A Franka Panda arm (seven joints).
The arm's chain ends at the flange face. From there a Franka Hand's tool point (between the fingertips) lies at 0.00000 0.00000 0.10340 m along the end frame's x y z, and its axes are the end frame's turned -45 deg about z.
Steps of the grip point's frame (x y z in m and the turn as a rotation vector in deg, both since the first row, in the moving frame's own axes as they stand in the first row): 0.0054 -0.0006 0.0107 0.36 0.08 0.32; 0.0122 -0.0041 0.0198 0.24 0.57 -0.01; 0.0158 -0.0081 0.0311 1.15 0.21 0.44; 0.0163 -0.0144 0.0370 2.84 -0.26 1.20; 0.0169 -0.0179 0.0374 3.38 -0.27 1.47; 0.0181 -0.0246 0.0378 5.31 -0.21 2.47; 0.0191 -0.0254 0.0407 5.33 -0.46 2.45
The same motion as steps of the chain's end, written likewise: 0.0037 -0.0037 0.0107 0.31 -0.20 0.32; 0.0053 -0.0105 0.0198 0.57 0.23 -0.01; 0.0066 -0.0152 0.0311 0.96 -0.66 0.44; 0.0053 -0.0184 0.0371 1.82 -2.19 1.20; 0.0039 -0.0206 0.0376 2.20 -2.58 1.47; 0.0023 -0.0235 0.0382 3.61 -3.90 2.47; 0.0028 -0.0251 0.0412 3.44 -4.09 2.45
